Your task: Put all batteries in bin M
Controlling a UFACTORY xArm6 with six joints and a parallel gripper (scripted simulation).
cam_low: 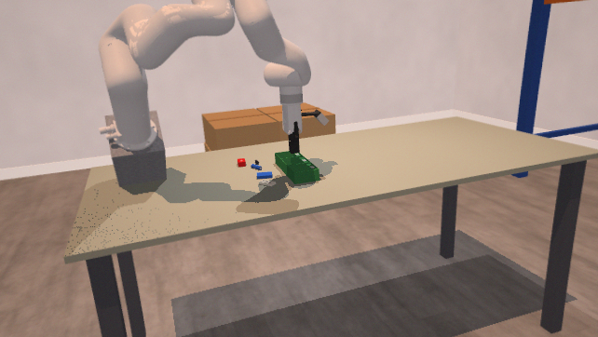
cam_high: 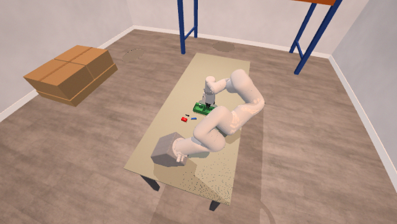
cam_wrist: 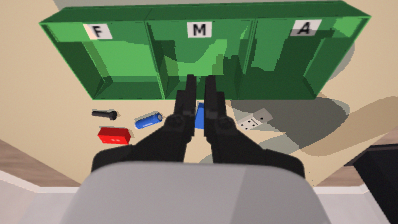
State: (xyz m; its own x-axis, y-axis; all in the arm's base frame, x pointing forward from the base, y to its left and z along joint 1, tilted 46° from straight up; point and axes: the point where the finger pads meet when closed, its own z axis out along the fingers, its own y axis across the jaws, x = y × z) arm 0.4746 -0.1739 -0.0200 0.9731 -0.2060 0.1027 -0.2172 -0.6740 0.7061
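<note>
Now: the green bin 70 mm below my hand. From my hand the other things lie so: flat blue block 110 mm behind, 80 mm below, 10 mm to the left; then white dotted tile 130 mm behind, 80 mm below, 60 mm to the right; then blue battery 110 mm to the left, 100 mm behind, 80 mm below.
</note>
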